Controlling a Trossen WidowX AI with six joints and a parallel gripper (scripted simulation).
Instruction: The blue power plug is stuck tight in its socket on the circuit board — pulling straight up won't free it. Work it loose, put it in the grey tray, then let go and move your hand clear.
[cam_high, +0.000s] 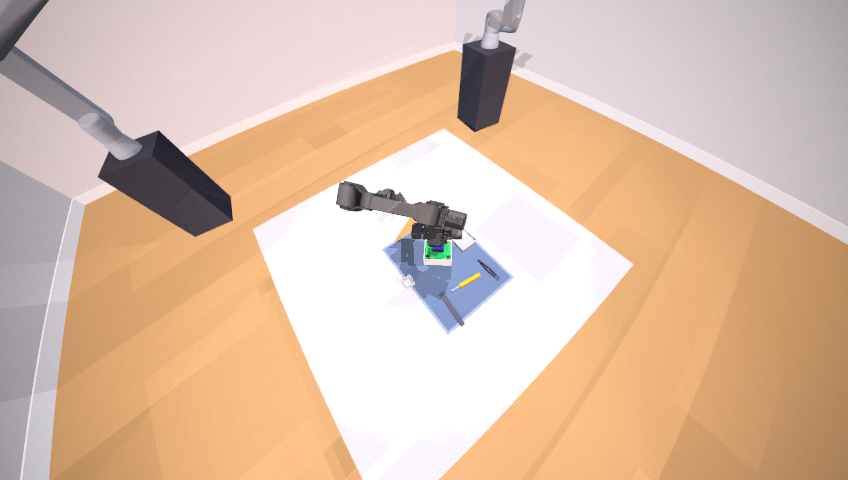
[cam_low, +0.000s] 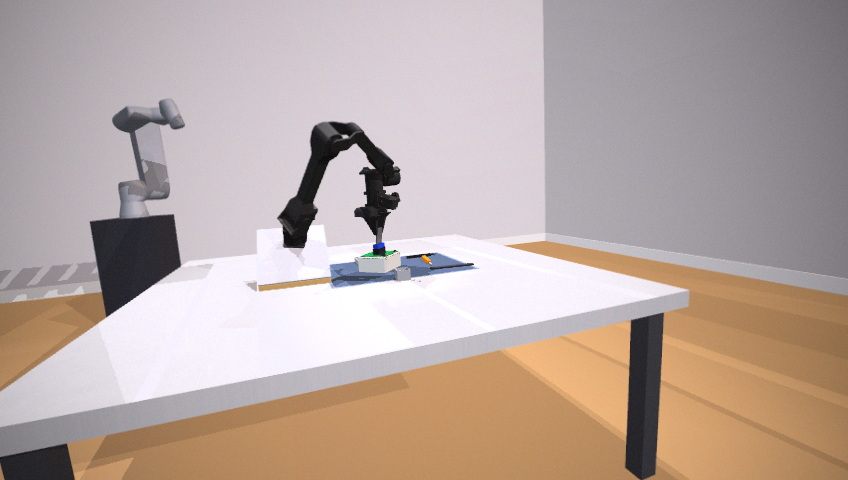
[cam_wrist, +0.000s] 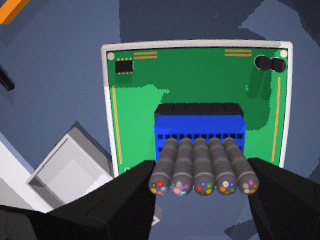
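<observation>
The blue power plug is 40 mm below my gripper tip. The rest, counted from my gripper tip: blue mat (50 mm ahead, 10 mm to the left, 120 mm below); dark bar (230 mm ahead, 70 mm to the right, 120 mm below).
</observation>
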